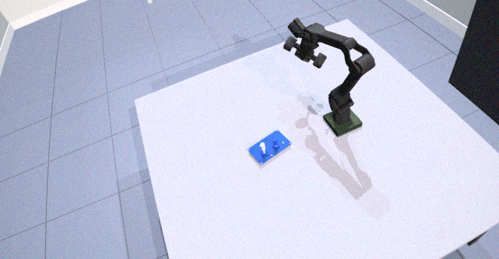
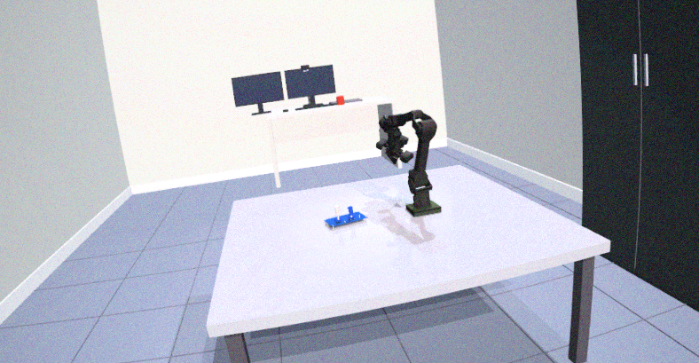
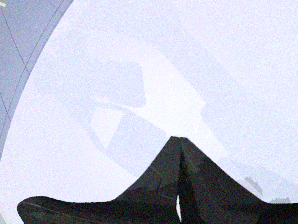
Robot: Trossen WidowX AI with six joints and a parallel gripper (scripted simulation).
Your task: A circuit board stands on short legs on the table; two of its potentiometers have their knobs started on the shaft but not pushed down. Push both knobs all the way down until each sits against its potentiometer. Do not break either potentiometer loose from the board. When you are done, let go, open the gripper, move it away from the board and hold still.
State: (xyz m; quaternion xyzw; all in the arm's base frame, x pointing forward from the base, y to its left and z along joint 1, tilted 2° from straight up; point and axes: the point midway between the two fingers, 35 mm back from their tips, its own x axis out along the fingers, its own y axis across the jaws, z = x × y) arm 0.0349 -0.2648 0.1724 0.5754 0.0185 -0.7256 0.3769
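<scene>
Now: gripper tip 340 mm short of the white knob, 300 mm to the right of it and 80 mm above it.
</scene>
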